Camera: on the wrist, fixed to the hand. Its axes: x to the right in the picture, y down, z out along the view.
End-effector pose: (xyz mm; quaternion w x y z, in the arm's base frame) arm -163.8 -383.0 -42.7 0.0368 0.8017 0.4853 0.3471
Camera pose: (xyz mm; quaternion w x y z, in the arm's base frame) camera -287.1 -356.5 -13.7 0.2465 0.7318 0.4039 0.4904
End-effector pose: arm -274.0 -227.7 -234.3 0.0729 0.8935 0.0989 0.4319
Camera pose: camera -353.2 -131.1 -200.2 0.3223 0.8215 0.0140 0.4701
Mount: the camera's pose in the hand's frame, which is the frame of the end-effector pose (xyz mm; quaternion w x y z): 0.9 -95.3 -87.6 0.9620 -0.2685 0.0344 -0.0362
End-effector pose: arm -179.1 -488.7 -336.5 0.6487 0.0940 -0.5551 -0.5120
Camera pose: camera -161.1 -572.2 -433.8 0.6499 -0.0460 -0.3708 -0.6619
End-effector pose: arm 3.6 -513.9 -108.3 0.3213 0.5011 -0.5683 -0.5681
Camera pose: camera 104.7 -529.0 -187.7 0.4426 0.4359 -0.3650 -0.6935
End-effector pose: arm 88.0 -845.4 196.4 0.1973 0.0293 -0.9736 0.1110
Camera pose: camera 129.9 -918.3 294.9 0.2352 0.0066 -0.9585 -0.1608
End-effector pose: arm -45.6 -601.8 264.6 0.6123 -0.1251 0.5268 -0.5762
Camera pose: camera -169.6 -591.8 300.4 0.5164 -0.2840 0.6780 -0.4393
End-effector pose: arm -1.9 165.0 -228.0 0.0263 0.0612 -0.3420 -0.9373
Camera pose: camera 8.1 181.9 -355.9 0.0196 0.0964 -0.0742 -0.9924
